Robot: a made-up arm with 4 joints. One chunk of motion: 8 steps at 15 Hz.
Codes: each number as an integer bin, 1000 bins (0 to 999) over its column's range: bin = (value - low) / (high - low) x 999, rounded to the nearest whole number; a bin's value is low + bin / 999 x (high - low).
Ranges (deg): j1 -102..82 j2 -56..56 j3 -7..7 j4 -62..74
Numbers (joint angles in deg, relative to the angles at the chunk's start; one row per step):
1: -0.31 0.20 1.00 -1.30
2: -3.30 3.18 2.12 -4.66
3: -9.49 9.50 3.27 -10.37
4: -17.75 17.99 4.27 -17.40
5: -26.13 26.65 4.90 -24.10
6: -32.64 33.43 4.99 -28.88
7: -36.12 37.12 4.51 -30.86
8: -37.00 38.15 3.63 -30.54
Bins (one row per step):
1: 552 501 571 446
2: 536 528 651 421
3: 502 584 733 379
4: 457 660 804 328
5: 412 737 849 278
6: 377 798 856 243
7: 358 831 821 229
8: 353 840 759 231

